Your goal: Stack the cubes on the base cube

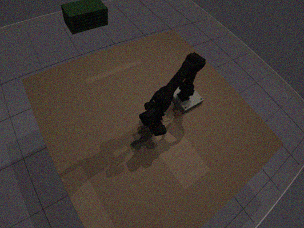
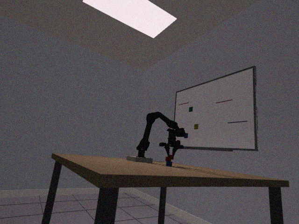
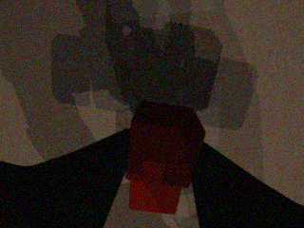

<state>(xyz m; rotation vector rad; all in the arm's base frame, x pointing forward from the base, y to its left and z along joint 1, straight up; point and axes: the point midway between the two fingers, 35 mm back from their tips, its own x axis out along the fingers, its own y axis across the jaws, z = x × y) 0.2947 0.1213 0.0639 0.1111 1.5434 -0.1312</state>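
My gripper tip is 50 mm above the blue cube and 20 mm past it.
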